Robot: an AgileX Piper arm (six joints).
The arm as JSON. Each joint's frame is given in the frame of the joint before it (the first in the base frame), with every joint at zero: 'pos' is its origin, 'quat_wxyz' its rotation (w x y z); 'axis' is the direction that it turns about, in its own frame. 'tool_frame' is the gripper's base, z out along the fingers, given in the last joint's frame.
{
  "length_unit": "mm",
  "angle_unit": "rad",
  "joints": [
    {
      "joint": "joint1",
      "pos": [
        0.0,
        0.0,
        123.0
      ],
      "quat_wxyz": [
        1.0,
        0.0,
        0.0,
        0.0
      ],
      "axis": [
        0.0,
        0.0,
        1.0
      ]
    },
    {
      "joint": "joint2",
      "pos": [
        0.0,
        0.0,
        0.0
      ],
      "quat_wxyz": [
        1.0,
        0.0,
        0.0,
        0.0
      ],
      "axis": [
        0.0,
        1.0,
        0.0
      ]
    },
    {
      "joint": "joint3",
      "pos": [
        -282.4,
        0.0,
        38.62
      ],
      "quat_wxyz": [
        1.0,
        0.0,
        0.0,
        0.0
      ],
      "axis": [
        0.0,
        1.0,
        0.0
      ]
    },
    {
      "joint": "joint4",
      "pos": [
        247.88,
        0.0,
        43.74
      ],
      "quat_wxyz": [
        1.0,
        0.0,
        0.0,
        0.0
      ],
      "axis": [
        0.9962,
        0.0,
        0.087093
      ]
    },
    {
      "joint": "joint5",
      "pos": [
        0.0,
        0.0,
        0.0
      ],
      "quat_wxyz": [
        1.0,
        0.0,
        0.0,
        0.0
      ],
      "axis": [
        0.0,
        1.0,
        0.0
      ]
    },
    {
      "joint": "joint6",
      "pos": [
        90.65,
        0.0,
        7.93
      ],
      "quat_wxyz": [
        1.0,
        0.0,
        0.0,
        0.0
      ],
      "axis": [
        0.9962,
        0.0,
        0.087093
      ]
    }
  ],
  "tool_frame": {
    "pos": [
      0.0,
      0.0,
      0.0
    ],
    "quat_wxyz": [
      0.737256,
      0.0,
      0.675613,
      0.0
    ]
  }
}
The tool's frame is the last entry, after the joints.
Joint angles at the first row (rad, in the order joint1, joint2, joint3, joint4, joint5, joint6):
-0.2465, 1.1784, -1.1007, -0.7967, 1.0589, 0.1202
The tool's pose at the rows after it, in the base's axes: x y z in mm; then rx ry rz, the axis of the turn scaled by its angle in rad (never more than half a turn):
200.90, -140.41, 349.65, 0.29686, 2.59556, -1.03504
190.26, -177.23, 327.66, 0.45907, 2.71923, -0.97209
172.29, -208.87, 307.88, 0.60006, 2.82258, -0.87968
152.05, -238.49, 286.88, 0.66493, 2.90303, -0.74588
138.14, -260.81, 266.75, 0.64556, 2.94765, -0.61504
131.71, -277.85, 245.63, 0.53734, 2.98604, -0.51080
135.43, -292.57, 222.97, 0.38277, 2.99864, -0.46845
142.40, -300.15, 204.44, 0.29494, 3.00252, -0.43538
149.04, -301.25, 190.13, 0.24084, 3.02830, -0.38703
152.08, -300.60, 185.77, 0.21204, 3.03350, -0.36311
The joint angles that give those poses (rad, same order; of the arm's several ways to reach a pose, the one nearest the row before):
-0.4036, 1.2394, -1.1008, -0.6995, 1.0301, 0.0427
-0.5789, 1.3123, -1.1008, -0.6085, 1.0180, -0.0318
-0.7397, 1.3739, -1.1008, -0.5167, 1.0130, -0.1260
-0.8985, 1.4395, -1.1008, -0.4014, 0.9817, -0.2802
-1.0128, 1.5048, -1.1016, -0.2890, 0.9378, -0.4472
-1.0832, 1.5740, -1.1016, -0.1965, 0.8901, -0.6260
-1.1090, 1.6506, -1.1016, -0.1384, 0.8112, -0.7748
-1.1081, 1.7106, -1.1016, -0.1046, 0.7588, -0.8469
-1.0936, 1.7539, -1.1016, -0.0964, 0.7506, -0.8728
-1.0871, 1.7667, -1.1016, -0.0834, 0.7506, -0.8934

